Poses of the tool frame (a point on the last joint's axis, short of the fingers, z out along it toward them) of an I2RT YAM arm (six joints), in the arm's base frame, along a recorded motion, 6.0 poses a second.
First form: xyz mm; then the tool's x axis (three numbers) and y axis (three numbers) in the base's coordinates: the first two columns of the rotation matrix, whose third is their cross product.
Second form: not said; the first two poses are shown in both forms.
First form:
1: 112 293 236 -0.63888 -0.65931 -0.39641 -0.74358 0.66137 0.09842
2: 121 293 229 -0.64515 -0.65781 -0.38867 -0.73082 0.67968 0.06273
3: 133 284 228 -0.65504 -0.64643 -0.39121 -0.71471 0.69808 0.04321
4: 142 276 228 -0.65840 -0.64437 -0.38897 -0.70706 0.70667 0.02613
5: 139 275 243 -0.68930 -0.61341 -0.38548 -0.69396 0.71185 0.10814
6: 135 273 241 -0.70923 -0.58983 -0.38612 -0.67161 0.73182 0.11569
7: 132 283 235 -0.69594 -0.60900 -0.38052 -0.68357 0.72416 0.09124
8: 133 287 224 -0.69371 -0.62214 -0.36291 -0.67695 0.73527 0.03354
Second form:
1: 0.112 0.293 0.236 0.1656 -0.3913 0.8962 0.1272
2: 0.121 0.293 0.229 0.1698 -0.3855 0.9006 0.1075
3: 0.133 0.284 0.228 0.1759 -0.3762 0.9045 0.0970
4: 0.142 0.276 0.228 0.1785 -0.3728 0.9064 0.0878
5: 0.139 0.275 0.243 0.1629 -0.3589 0.9107 0.1236
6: 0.135 0.273 0.241 0.1639 -0.3443 0.9160 0.1247
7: 0.132 0.283 0.235 0.1643 -0.3536 0.9138 0.1135
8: 0.133 0.287 0.224 0.1661 -0.3543 0.9165 0.0825
